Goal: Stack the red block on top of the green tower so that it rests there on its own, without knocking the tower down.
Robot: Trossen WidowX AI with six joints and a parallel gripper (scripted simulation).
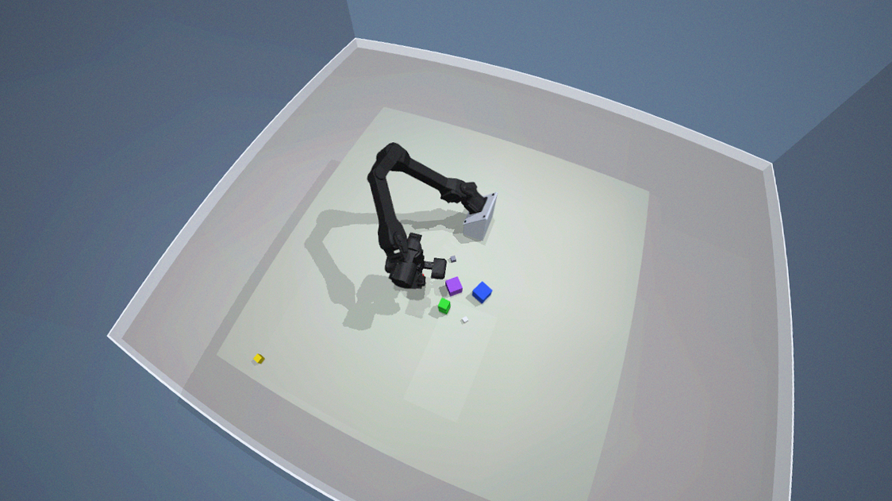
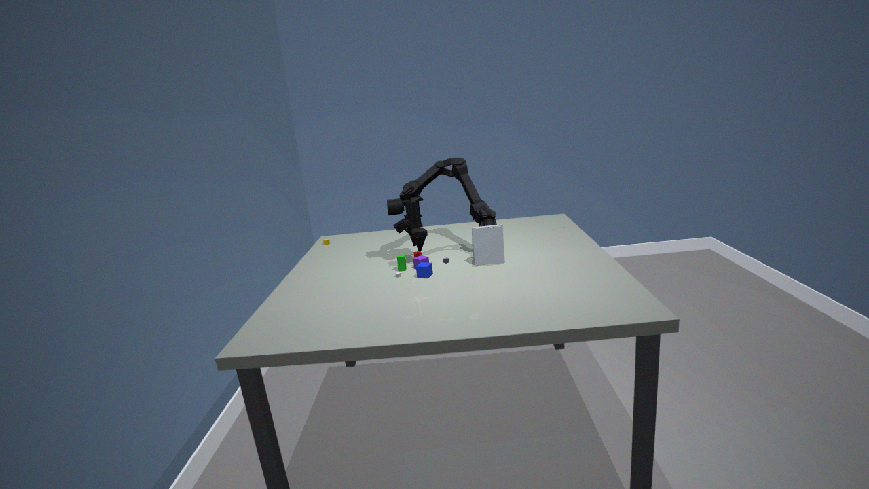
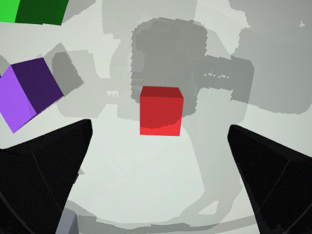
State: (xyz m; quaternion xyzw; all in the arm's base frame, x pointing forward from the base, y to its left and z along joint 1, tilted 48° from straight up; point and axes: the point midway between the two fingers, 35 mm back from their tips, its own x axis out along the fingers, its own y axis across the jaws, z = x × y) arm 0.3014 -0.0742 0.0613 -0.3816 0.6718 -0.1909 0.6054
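Right now the red block is 3 cm below my gripper tip. The rest, counted from my gripper tip: blue block 4 cm behind, 22 cm to the left, 2 cm below; then yellow cube 48 cm ahead, 38 cm to the right, 4 cm below; then purple block 2 cm behind, 12 cm to the left, 2 cm below.
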